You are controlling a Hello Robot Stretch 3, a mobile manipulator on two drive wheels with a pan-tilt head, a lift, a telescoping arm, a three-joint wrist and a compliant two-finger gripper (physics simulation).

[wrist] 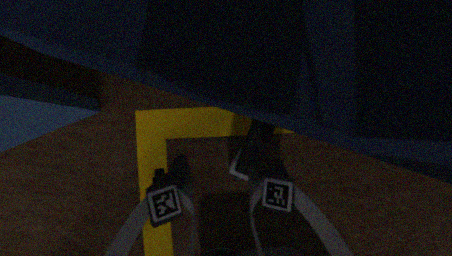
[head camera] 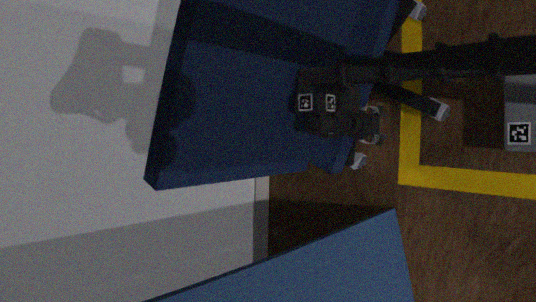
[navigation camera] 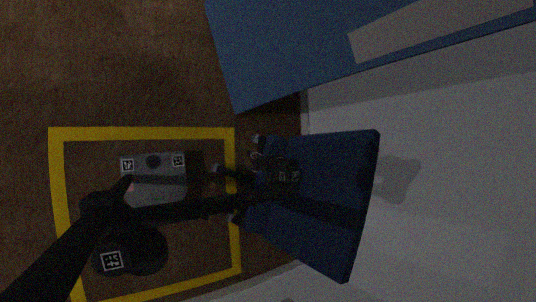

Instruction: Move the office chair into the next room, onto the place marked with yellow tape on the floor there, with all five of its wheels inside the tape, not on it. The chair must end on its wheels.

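Frame: origin at the robot's base, x right, y up, z back, level; metres.
Where they show: gripper, fingertip midpoint: [head camera: 381, 125] [navigation camera: 248, 161]; robot's base, link origin: [navigation camera: 153, 161].
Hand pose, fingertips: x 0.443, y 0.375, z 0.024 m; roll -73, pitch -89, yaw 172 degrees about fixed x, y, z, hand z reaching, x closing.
Each offset is from my fingertips to the top centre of the thing. "pt": to the spot under its first point.
The office chair's dark blue panels [head camera: 240, 120] [navigation camera: 330, 170] [wrist: 225, 55] are seen from above, at the tape's edge. One chair wheel {dx -0.057, dy -0.303, dz +0.054 m} [head camera: 440, 109] [navigation camera: 216, 169] is inside the yellow tape [head camera: 410, 145] [navigation camera: 140, 133] [wrist: 185, 123], its leg crossing the strip. Another wheel {pt dx -0.011, dy -0.311, dz +0.391 m} [head camera: 419, 10] is at the strip, and a third wheel {dx +0.253, dy -0.303, dz -0.115 m} [head camera: 357, 161] [navigation camera: 257, 139] is outside it. Other wheels are hidden. My gripper [head camera: 372, 125] [wrist: 219, 169] is partly open and empty, low beside the chair. A dark chair leg [wrist: 255, 150] shows near its right fingertip in the wrist view.
My base [head camera: 517, 92] [navigation camera: 165, 193] stands inside the tape, with my arm [head camera: 465, 57] reaching over the strip to the chair. A large blue flat-topped object [head camera: 325, 265] [navigation camera: 280, 55] [wrist: 40, 122] is near the tape corner. A pale wall [head camera: 65, 200] [navigation camera: 440, 130] is behind the chair.
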